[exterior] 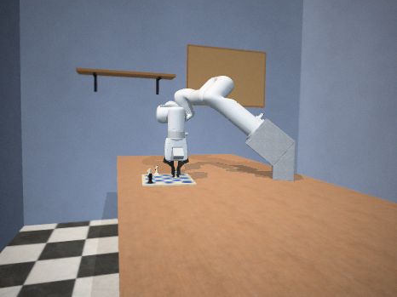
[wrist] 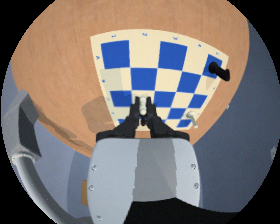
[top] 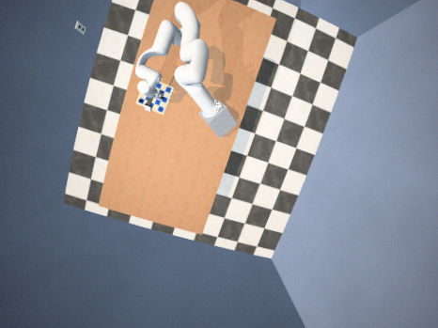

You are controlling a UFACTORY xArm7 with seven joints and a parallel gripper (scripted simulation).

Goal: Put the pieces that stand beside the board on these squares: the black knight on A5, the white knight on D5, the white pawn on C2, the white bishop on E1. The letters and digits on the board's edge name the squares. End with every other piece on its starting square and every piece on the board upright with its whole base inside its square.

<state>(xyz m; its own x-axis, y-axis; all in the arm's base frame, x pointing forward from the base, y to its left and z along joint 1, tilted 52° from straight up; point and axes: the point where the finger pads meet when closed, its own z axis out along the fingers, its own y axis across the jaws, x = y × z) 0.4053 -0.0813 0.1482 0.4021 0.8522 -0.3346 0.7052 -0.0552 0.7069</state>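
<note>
Now: hand 3 cm short of the chessboard, 2 cm to the left of it and 3 cm above it.
</note>
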